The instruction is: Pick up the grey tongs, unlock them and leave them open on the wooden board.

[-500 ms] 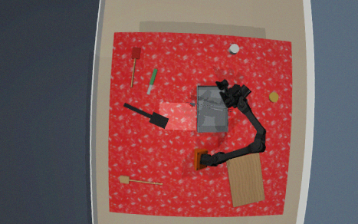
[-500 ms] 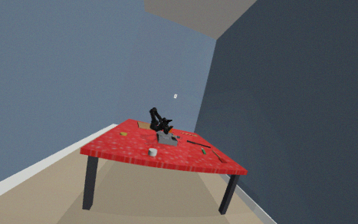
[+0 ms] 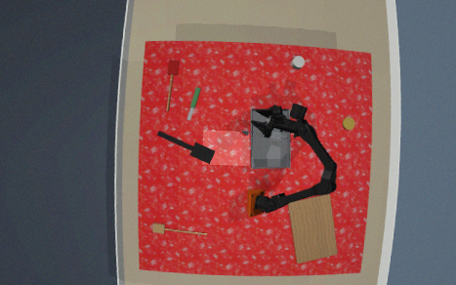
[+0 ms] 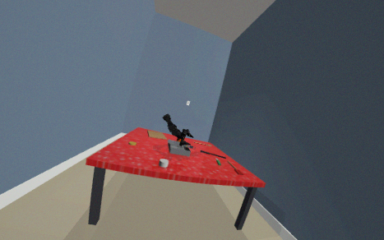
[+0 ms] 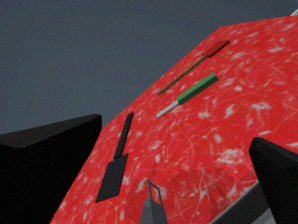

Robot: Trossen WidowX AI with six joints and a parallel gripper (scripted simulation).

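Now: gripper tip 8 cm above the yellow lock piece, 7 cm past it and 3 cm to the left of it. Round my gripper tip: white cylinder (35 cm ahead, 21 cm to the right, 13 cm below); black spatula (30 cm to the left, 20 cm behind, 15 cm below); grey roasting tin (12 cm to the right, 12 cm below, 9 cm behind).
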